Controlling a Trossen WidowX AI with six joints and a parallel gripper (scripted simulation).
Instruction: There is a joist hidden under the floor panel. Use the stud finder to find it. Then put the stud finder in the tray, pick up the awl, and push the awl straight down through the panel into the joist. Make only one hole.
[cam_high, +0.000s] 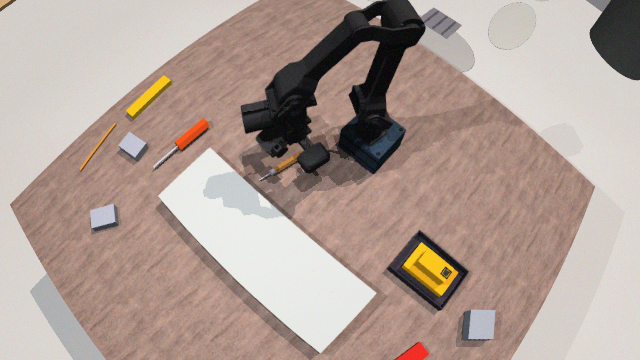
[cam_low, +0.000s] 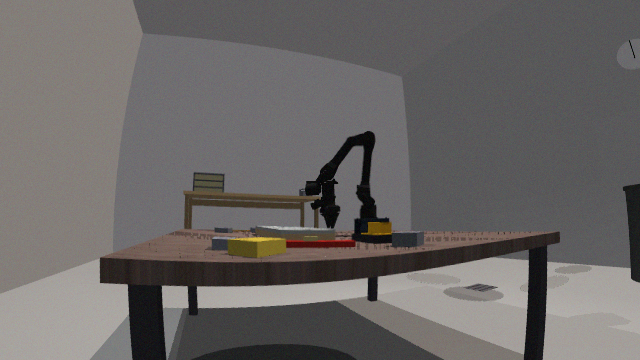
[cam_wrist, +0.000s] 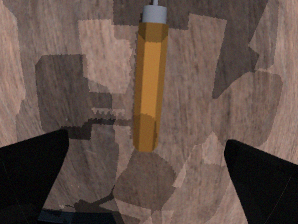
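Right now the awl is 6 cm ahead of my gripper tip and 3 cm below it. The rest, counted from my gripper tip: dark tray 6 cm behind, 42 cm to the left, 2 cm below; square indicator 6 cm behind, 45 cm to the left, 3 cm above; yellow stud finder 6 cm behind, 43 cm to the left, 1 cm above.
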